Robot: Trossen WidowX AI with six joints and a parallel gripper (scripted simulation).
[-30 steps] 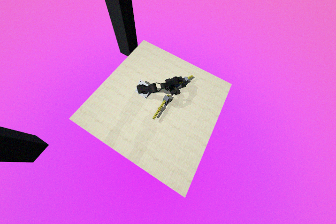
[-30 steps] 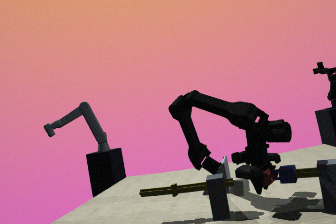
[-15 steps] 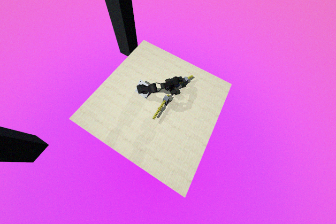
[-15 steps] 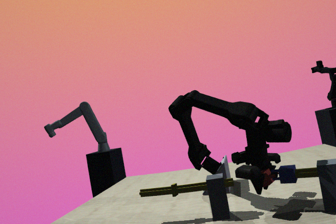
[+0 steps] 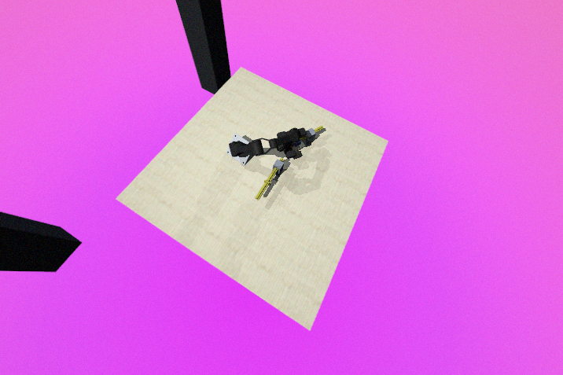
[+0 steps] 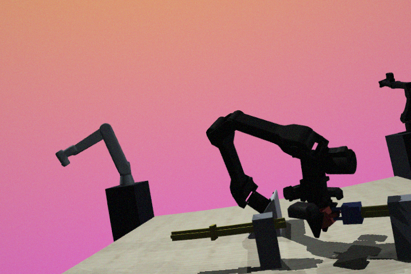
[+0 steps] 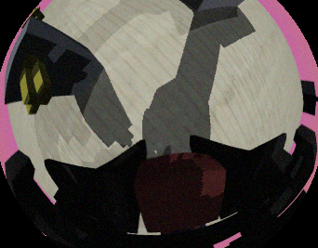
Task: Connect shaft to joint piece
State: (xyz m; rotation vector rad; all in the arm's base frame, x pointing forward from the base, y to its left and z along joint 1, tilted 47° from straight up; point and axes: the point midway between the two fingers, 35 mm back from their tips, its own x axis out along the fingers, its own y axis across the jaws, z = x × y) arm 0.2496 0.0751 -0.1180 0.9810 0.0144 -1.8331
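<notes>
Now: gripper tip 5 cm below the red square joint piece, 2 cm to the right of it and 1 cm short of it.
</notes>
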